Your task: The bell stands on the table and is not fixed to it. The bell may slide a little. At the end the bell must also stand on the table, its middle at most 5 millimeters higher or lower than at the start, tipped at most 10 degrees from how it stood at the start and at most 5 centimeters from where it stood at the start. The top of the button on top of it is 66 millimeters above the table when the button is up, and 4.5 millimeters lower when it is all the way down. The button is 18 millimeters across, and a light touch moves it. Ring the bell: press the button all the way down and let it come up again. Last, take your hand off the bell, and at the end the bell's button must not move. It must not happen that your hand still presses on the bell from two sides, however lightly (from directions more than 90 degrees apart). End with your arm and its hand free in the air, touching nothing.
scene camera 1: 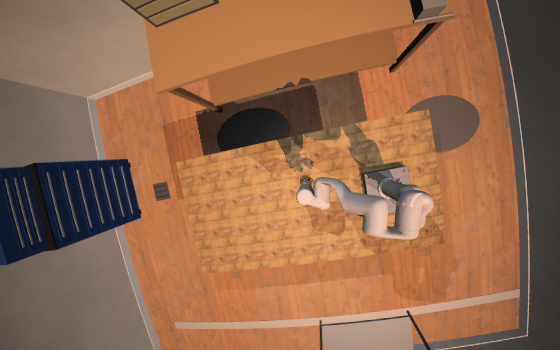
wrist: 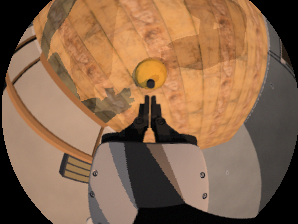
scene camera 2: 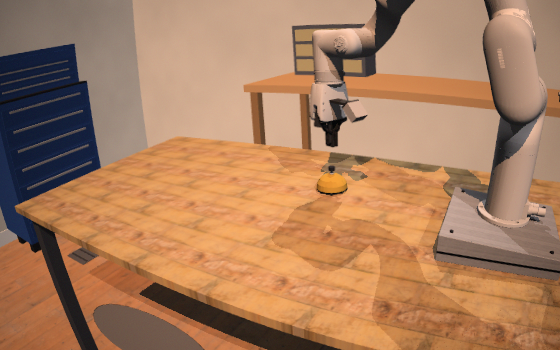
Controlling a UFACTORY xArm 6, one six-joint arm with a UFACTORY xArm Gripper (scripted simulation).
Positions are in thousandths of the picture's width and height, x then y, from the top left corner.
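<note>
Scene camera 2 gives me my gripper (scene camera 2: 592,419). In the wrist view I can see a bell (wrist: 495,310), and my gripper (wrist: 505,458) is there too.
</note>
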